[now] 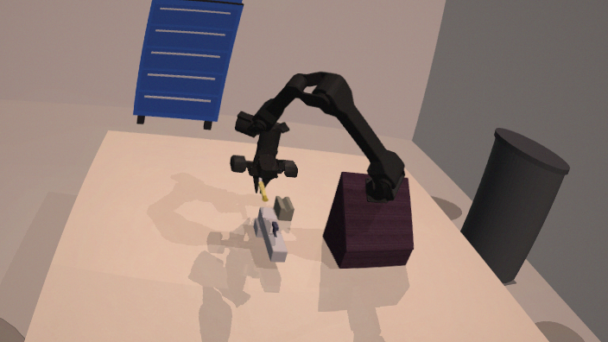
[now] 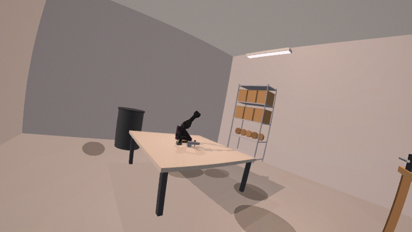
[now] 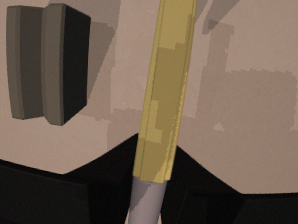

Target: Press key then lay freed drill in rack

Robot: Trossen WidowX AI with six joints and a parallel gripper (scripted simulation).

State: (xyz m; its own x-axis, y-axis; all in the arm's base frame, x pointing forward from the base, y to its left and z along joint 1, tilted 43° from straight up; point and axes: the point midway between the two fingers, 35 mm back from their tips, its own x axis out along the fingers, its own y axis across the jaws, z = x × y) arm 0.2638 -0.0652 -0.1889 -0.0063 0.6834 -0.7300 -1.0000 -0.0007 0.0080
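Now: gripper tip 4 cm to the right of the yellow drill and 3 cm below it. Round my gripper tip: dark key (23 cm to the left, 1 cm above); then grey-blue block (20 cm to the left, 1 cm below); then olive-grey rack (7 cm behind, 3 cm to the left, 3 cm below).
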